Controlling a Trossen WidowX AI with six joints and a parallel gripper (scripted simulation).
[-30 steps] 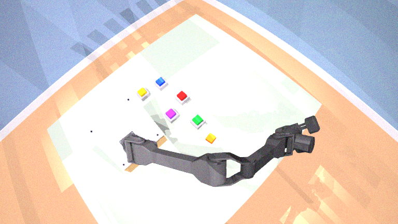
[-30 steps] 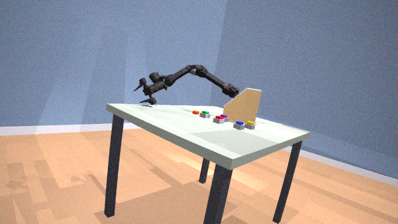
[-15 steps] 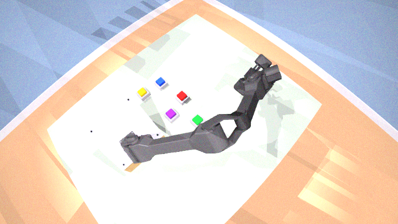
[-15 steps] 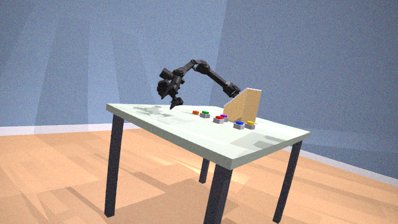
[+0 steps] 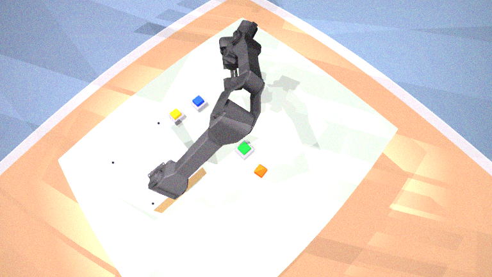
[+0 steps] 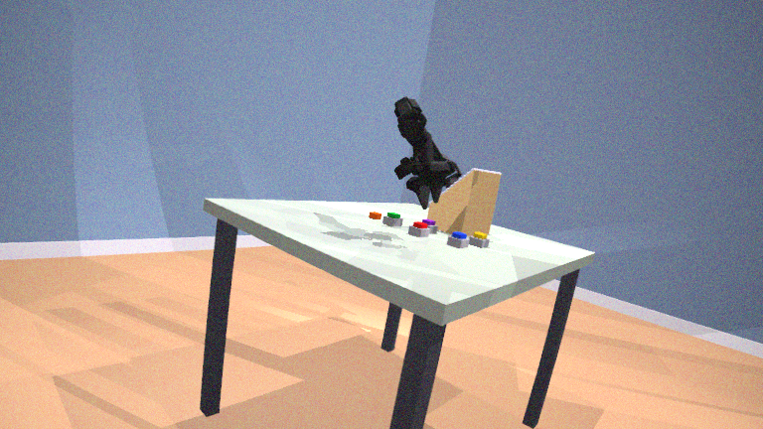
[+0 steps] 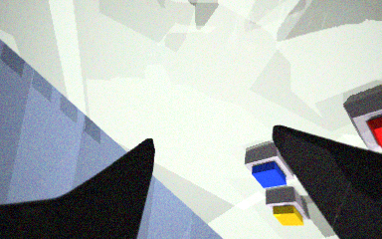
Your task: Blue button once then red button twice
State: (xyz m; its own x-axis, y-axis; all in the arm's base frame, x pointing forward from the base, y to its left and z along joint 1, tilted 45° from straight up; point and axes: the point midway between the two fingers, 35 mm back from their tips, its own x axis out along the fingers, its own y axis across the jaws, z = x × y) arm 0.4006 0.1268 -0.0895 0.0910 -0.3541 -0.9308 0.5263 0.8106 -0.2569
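Now: the blue button 140 mm behind my gripper tip, 80 mm below it and 30 mm to the left of it. From my gripper tip the other things lie so: purple button (200 mm behind, 140 mm to the right, 80 mm below); yellow button (240 mm behind, 80 mm below, 40 mm to the left); red button (110 mm behind, 100 mm to the right, 80 mm below).
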